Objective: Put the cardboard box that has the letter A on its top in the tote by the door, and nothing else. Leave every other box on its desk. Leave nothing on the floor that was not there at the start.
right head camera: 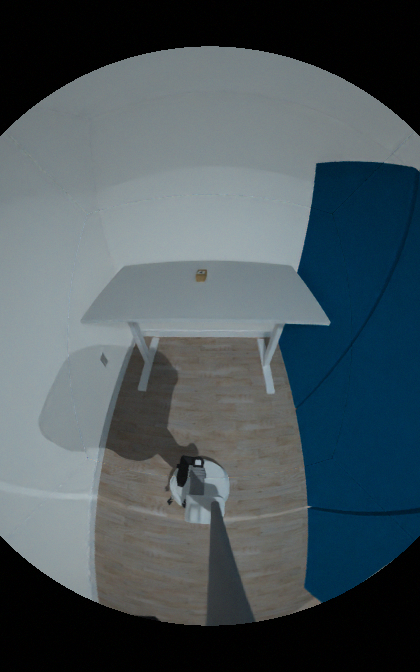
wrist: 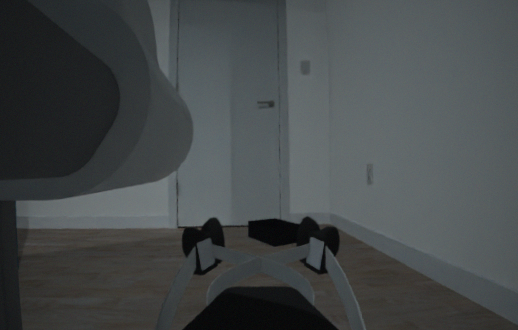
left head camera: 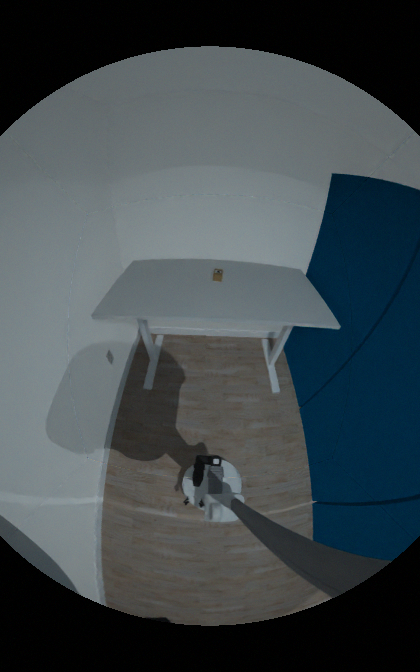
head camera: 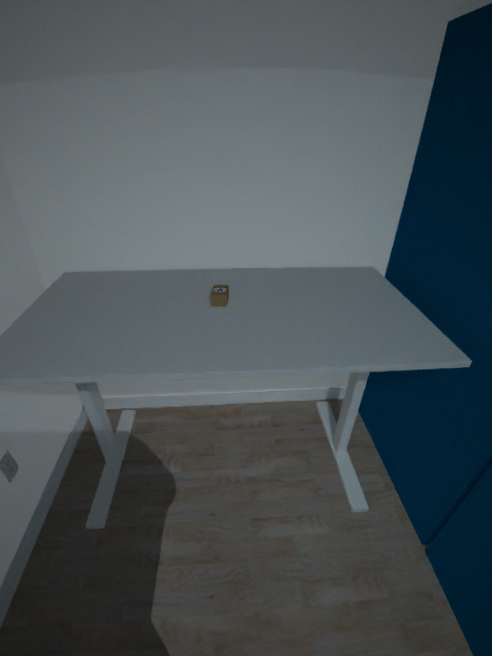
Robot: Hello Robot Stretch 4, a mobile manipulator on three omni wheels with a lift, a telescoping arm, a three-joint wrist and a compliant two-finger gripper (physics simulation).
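Frame: origin at the robot's base, x ahead, y left, z up, level; metres.
Where they show: gripper, fingertip midpoint: (wrist: 260, 235).
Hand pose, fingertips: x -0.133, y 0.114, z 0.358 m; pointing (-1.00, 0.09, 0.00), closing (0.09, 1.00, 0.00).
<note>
Each offset is from my fingertips to the centre of the thing. Level surfaces: height alone.
A small brown cardboard box @[1.346 m ahead, 0.082 m right, 0.591 m up] (head camera: 219, 299) (left head camera: 217, 277) (right head camera: 201, 277) stands toward the back of the white desk @[0.566 m up] (head camera: 317, 328) (left head camera: 265, 300) (right head camera: 250, 300), a little left of its middle in the head view. A white label with a dark letter that looks like an A is on its top. My gripper (wrist: 260, 235) is open, its two fingertips wide apart with nothing between them. It is low beside my base, far from the box. A black tote @[1.616 m back, 0.223 m left, 0.335 m down] (wrist: 270, 232) stands on the floor in front of the door (wrist: 225, 125), partly behind the right fingertip in the wrist view.
Blue panels (head camera: 450, 317) (left head camera: 365, 325) (right head camera: 355, 325) stand along the right side of the desk. A white wall (left head camera: 40, 300) runs along the left. The desk's legs (head camera: 346, 418) (head camera: 97, 418) reach the wooden floor @[0.384 m down] (head camera: 238, 529). My base (left head camera: 232, 480) (right head camera: 217, 480) is in front of the desk.
</note>
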